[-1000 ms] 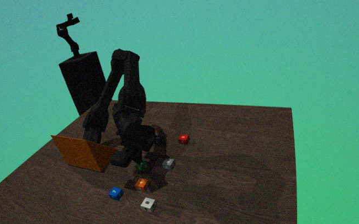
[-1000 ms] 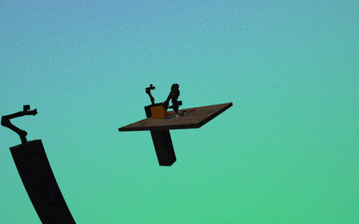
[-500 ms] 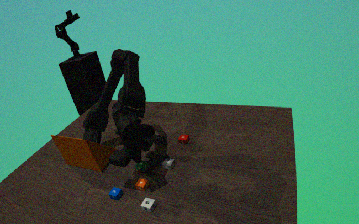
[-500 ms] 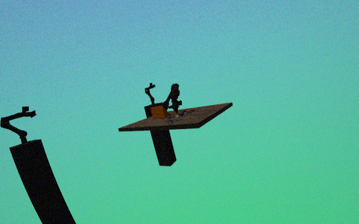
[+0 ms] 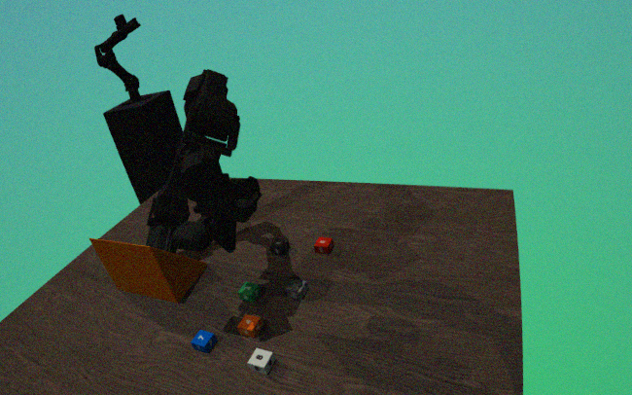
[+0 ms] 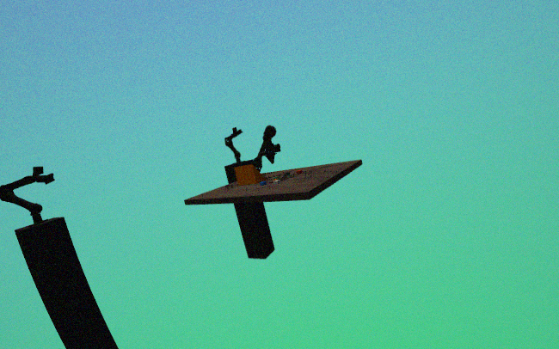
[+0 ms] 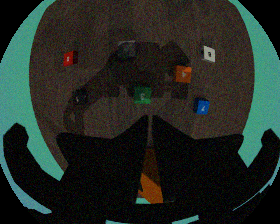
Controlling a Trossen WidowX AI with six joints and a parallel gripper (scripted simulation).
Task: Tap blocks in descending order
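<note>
Right now the black block is 150 mm to the left of my gripper tip, 110 mm below it and 20 mm ahead of it. Round my gripper tip: green block 110 mm below, 10 mm to the left; then grey block 110 mm below, 100 mm ahead, 20 mm to the left; then orange block 110 mm below, 80 mm to the right, 30 mm ahead.
</note>
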